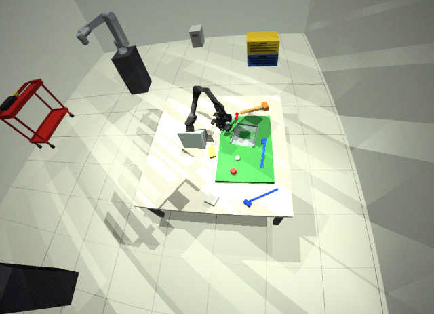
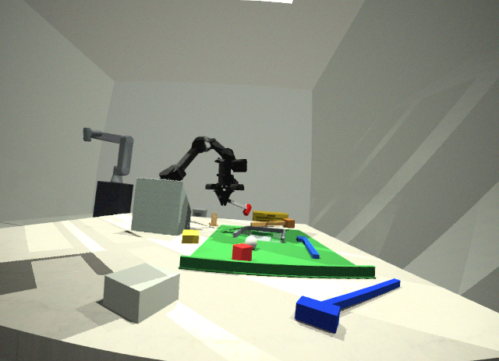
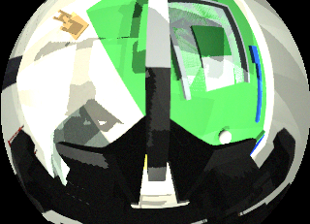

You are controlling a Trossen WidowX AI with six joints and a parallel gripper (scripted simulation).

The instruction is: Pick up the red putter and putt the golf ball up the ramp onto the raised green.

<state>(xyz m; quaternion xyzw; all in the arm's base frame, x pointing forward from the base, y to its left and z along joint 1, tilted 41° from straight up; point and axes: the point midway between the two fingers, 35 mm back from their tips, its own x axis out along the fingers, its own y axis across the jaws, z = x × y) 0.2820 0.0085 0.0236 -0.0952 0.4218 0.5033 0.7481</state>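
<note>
Now: gripper tip 150 mm to the left of the yellow block, 120 mm above it and 110 mm past it. From my gripper tip the other things lie so: white golf ball 220 mm to the right, 120 mm ahead, 110 mm below; green mat 190 mm ahead, 130 mm below, 80 mm to the right; red putter 100 mm to the left, 60 mm ahead.
</note>
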